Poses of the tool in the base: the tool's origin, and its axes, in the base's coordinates. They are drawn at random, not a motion.
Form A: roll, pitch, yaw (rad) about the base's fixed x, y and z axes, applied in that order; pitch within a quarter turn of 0, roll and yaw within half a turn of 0; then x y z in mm.
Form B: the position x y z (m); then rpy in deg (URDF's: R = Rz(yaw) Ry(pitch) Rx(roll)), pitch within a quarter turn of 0, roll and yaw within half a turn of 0. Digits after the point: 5 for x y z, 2 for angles.
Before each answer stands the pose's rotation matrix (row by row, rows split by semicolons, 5 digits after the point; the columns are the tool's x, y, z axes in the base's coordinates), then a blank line. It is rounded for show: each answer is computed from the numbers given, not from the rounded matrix.
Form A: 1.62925 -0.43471 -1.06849 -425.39 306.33 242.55
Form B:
0.43667 -0.25362 -0.86313; -0.79496 0.34037 -0.50219; 0.42115 0.90544 -0.05299

-0.42539 0.30633 0.24255 93.35 -24.91 -61.22
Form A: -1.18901 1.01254 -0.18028 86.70 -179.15 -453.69
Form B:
0.52112 -0.70755 0.47729; -0.09498 0.50767 0.85630; -0.84818 -0.49157 0.19736

0.08670 -0.17915 -0.45369 -68.13 58.01 -10.33
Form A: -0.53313 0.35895 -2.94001 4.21 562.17 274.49
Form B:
-0.91731 0.34736 -0.19465; -0.18746 -0.80803 -0.55851; -0.35129 -0.47584 0.80633

0.00421 0.56217 0.27449 -30.55 20.57 -168.45
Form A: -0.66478 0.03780 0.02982 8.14 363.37 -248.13
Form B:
0.99884 -0.04677 0.01134; 0.02979 0.78601 0.61750; -0.03779 -0.61645 0.78649

0.00814 0.36337 -0.24813 -38.09 2.17 1.71
